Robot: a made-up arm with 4 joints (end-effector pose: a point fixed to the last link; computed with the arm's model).
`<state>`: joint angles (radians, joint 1 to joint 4).
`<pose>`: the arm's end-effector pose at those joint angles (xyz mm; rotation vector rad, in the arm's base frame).
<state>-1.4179 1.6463 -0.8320 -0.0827</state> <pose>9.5 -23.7 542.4 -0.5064 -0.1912 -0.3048</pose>
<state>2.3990 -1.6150 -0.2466 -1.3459</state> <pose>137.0 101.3 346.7 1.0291 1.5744 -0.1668</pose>
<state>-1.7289 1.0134 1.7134 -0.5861</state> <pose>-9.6 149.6 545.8 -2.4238 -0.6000 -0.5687</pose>
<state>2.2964 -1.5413 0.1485 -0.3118</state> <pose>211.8 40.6 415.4 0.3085 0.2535 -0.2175</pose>
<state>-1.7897 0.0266 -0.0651 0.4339</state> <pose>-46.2 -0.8 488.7 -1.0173 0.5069 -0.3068</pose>
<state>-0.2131 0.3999 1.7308 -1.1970</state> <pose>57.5 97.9 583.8 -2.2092 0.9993 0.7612</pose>
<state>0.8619 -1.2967 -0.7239 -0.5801</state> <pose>248.8 112.6 674.1 0.9611 -0.5978 0.7109</pose>
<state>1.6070 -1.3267 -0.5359 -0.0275</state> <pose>274.8 73.7 529.1 0.8317 -0.5354 0.0419</pose>
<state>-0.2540 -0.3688 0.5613 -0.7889</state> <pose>-5.9 -17.1 654.6 1.6651 -2.6068 -0.0055</pose>
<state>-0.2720 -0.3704 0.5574 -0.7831</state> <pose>-8.1 -17.1 653.8 1.6691 -2.6233 0.0080</pose>
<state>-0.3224 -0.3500 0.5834 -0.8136</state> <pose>-11.3 -16.9 648.5 -1.7103 2.6146 -0.0508</pose>
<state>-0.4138 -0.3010 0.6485 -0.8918</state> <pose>-14.4 -15.9 638.1 -1.7398 2.4821 -0.1362</pose>
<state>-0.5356 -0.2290 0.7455 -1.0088</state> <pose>-15.2 -12.9 624.9 -1.7798 2.2917 -0.2660</pose>
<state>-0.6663 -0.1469 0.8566 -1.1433</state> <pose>-13.3 -7.4 613.3 -1.8108 2.0741 -0.4252</pose>
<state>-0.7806 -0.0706 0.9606 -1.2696</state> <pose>-10.5 -0.5 605.8 -1.8231 1.8709 -0.5808</pose>
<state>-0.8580 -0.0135 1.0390 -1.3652</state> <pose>-8.3 5.8 602.3 -1.8230 1.7208 -0.6972</pose>
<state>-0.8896 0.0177 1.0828 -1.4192</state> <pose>-6.8 9.6 601.5 -1.8250 1.6440 -0.7551</pose>
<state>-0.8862 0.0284 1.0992 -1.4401</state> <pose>-5.5 11.1 602.1 -1.8348 1.6259 -0.7656</pose>
